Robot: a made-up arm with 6 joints.
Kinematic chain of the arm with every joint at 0, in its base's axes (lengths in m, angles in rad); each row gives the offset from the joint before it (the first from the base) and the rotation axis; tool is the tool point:
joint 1: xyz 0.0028 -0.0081 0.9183 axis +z
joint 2: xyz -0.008 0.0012 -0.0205 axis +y
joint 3: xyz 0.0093 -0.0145 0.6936 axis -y
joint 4: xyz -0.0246 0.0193 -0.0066 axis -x
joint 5: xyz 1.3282 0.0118 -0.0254 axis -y
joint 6: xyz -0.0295 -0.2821 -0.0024 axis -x
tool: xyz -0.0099 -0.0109 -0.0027
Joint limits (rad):
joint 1: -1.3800..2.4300
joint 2: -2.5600..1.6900
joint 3: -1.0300..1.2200
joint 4: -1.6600..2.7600
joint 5: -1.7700..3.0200
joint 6: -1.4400..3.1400
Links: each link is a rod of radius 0.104 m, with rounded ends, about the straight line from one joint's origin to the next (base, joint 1, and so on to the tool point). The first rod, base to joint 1, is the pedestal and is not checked.
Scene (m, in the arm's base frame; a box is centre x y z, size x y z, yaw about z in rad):
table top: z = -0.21
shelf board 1: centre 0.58 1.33 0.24 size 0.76 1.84 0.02 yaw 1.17
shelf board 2: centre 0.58 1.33 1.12 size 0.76 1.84 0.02 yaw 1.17
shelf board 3: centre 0.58 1.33 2 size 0.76 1.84 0.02 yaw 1.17
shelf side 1: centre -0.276 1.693 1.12 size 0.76 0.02 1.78 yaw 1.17
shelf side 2: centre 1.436 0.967 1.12 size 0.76 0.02 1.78 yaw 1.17
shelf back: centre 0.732 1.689 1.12 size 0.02 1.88 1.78 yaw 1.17
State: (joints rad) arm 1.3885 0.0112 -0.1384 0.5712 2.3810 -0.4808
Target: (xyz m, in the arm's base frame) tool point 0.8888 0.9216 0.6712
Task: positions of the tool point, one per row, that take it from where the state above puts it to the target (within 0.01 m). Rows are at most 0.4 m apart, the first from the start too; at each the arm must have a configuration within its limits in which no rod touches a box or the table.
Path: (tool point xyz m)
1: 0.4111 1.1152 1.5631
2: 0.3432 0.9592 1.5818
3: 0.2921 0.8183 1.5571
4: 0.2553 0.7040 1.4964
5: 0.4298 0.7721 1.2398
6: 0.6079 0.7125 0.9552
7: 0.7257 0.5368 0.6712
8: 0.8150 0.7281 0.6946
9: 0.8888 0.9216 0.6711

